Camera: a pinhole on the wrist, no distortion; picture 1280 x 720 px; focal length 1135.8 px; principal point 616.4 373.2 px. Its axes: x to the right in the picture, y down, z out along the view. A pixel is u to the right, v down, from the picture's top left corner.
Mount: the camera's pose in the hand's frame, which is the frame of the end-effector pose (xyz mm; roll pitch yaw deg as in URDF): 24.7 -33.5 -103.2 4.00 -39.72 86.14
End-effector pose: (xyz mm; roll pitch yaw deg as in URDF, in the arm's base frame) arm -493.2 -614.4 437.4 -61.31 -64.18 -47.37
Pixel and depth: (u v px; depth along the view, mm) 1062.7 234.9 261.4
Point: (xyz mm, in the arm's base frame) -525.1 -457.9 580.0
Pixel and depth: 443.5 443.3 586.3
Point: -813.9 -226.3 680.2
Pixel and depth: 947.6 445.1 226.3
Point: -560.6 -484.7 527.7
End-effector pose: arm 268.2 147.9 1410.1 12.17 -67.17 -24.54
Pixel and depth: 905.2 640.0 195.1
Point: 163.0 48.9 1418.7
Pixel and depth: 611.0 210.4 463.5
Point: 3.7 -147.2 1571.9
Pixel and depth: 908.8 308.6 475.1
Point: -69.6 -39.1 1583.5
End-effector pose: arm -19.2 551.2 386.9 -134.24 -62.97 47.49
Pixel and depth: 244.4 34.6 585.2
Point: -508.6 821.9 683.4
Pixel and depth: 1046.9 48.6 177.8
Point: -93.0 648.6 469.6
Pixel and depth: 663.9 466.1 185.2
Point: -157.4 598.4 433.5
